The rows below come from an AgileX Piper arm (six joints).
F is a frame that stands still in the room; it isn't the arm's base.
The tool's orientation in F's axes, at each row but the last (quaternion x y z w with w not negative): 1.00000, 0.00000, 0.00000, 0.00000; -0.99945, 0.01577, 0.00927, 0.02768; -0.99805, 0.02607, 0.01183, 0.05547; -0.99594, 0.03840, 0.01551, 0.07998; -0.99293, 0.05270, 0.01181, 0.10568; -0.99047, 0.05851, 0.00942, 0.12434; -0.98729, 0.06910, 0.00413, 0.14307
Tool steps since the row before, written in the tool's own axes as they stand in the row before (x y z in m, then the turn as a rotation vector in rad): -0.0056, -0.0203, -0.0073, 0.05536, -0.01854, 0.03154; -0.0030, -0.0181, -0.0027, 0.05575, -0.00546, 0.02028; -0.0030, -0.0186, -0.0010, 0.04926, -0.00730, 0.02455; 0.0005, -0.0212, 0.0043, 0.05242, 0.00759, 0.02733; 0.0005, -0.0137, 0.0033, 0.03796, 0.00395, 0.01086; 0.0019, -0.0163, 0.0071, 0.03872, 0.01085, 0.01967; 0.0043, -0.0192, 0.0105, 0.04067, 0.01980, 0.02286
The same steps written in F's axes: -0.0056, 0.0203, 0.0073, 0.05536, 0.01854, -0.03154; -0.0024, 0.0180, 0.0037, 0.05553, 0.00485, -0.02103; -0.0020, 0.0185, 0.0031, 0.04906, 0.00748, -0.02489; 0.0021, 0.0215, -0.0009, 0.05096, -0.00696, -0.03011; 0.0019, 0.0140, -0.0004, 0.03718, -0.00543, -0.01275; 0.0038, 0.0172, -0.0029, 0.03708, -0.00997, -0.02300; 0.0070, 0.0206, -0.0048, 0.03782, -0.01783, -0.02864
